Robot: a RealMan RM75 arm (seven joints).
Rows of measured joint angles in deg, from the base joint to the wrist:
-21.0 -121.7 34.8 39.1 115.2 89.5 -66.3
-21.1 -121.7 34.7 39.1 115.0 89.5 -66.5
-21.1 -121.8 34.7 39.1 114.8 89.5 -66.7
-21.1 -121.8 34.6 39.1 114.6 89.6 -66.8
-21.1 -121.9 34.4 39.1 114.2 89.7 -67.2
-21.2 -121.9 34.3 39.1 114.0 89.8 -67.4
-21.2 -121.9 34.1 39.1 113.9 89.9 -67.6
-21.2 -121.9 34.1 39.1 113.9 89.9 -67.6
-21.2 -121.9 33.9 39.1 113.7 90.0 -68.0
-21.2 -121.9 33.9 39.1 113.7 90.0 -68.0
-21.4 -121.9 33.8 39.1 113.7 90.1 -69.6
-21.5 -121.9 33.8 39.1 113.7 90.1 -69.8
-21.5 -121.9 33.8 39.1 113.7 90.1 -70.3
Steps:
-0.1 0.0 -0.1 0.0 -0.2 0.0 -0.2
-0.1 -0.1 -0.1 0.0 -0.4 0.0 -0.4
-0.1 -0.1 -0.2 0.0 -0.6 0.1 -0.5
-0.1 -0.2 -0.4 0.0 -1.0 0.2 -0.9
-0.2 -0.2 -0.5 0.0 -1.2 0.3 -1.1
-0.2 -0.2 -0.7 0.0 -1.3 0.4 -1.3
-0.2 -0.2 -0.7 0.0 -1.3 0.4 -1.3
-0.2 -0.2 -0.9 0.0 -1.5 0.5 -1.7
-0.2 -0.2 -0.9 0.0 -1.5 0.5 -1.7
-0.4 -0.2 -1.0 0.0 -1.5 0.6 -3.3
-0.5 -0.2 -1.0 0.0 -1.5 0.6 -3.5
-0.5 -0.2 -1.0 0.0 -1.5 0.6 -4.0

